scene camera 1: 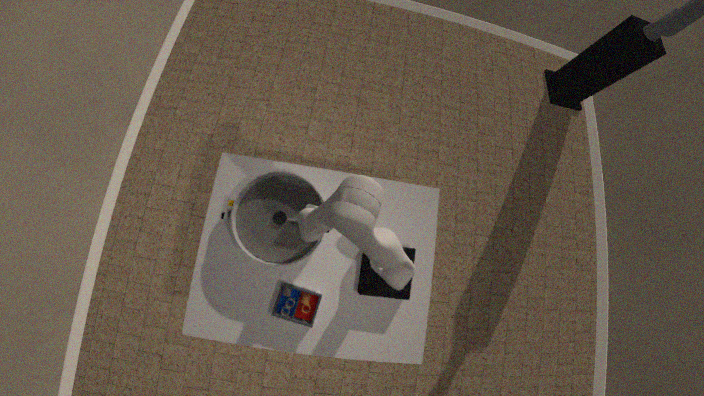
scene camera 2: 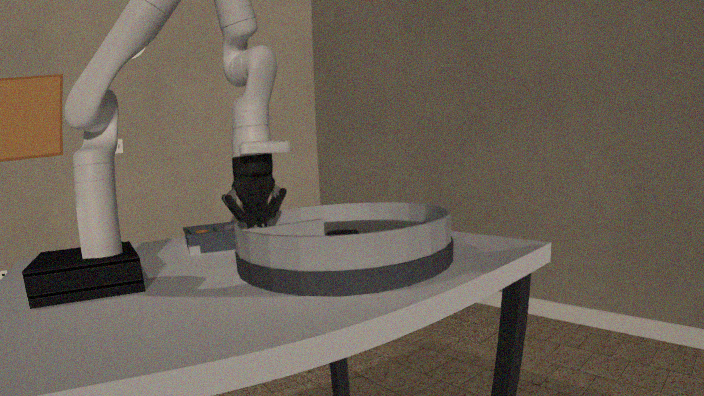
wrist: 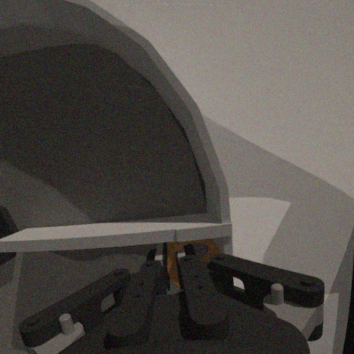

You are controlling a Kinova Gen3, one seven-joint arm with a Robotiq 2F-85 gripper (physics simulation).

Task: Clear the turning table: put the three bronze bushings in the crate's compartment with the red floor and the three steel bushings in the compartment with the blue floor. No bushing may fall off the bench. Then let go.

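Frame: origin at the arm's base, x left, y up, z ahead, level; centimetres.
Where they show: arm's base, link origin: [scene camera 2: 102,254].
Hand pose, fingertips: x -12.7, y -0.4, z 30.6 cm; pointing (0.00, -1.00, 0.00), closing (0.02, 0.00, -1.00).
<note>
Things, the pixels of their centre, and the offset from my fingertips. "spot": a spot on its surface instead.
- crate, body centre: [scene camera 2: 218,236] [scene camera 1: 297,303] dx +34.4, dy -3.5, dz +5.1 cm
- thin pale divider, surface spot: [scene camera 2: 300,228] spot: dx -3.3, dy +2.2, dz +7.3 cm
- dark hub, body centre: [scene camera 2: 342,234] [scene camera 1: 279,218] dx -3.6, dy -0.3, dz +16.7 cm
The turning table [scene camera 1: 255,235] [scene camera 2: 350,255] [wrist: 115,125] is a round grey tray with a raised wall. My gripper [scene camera 2: 259,225] [wrist: 171,251] is low inside its rim, beside the divider, shut on a bronze bushing [wrist: 175,246] that partly hides behind the fingers. The crate [scene camera 1: 292,321] [scene camera 2: 215,241] stands apart from it. Its blue-floored compartment holds three steel bushings [scene camera 1: 286,303]. Its red-floored compartment holds bronze bushings [scene camera 1: 306,308], seemingly two, close together. The gripper is hidden under the arm in scene camera 1.
A thin pale divider [scene camera 2: 300,228] [wrist: 120,235] runs from near the dark hub [scene camera 1: 279,218] [scene camera 2: 342,232] to the tray wall. The arm's black base [scene camera 1: 367,280] [scene camera 2: 85,280] stands on the white bench. Small yellow [scene camera 1: 230,203] and black parts [scene camera 1: 223,215] are beyond the tray.
</note>
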